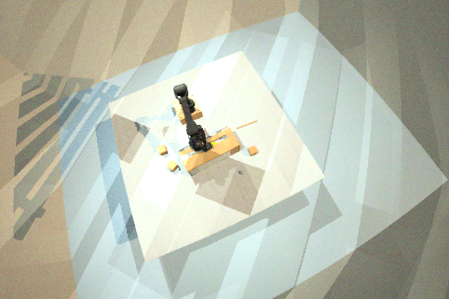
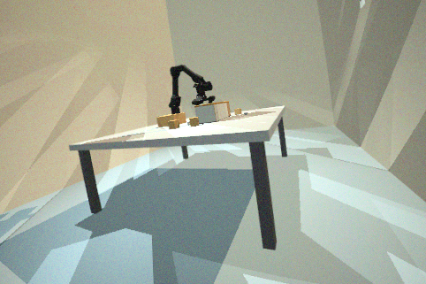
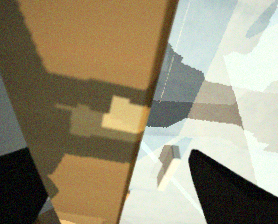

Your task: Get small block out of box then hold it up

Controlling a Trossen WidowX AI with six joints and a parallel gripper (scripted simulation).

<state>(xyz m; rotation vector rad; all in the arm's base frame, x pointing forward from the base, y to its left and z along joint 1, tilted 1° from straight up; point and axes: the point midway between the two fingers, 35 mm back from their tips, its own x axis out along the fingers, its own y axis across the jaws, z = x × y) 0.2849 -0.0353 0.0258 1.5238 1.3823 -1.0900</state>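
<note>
My gripper tip is 5 cm short of the yellow block and 2 cm to the right of it. Also, from my gripper tip: tan box: 3 cm ahead, 2 cm to the right, 2 cm below; then thin orange stick: 32 cm to the left, 8 cm below, 2 cm ahead.
</note>
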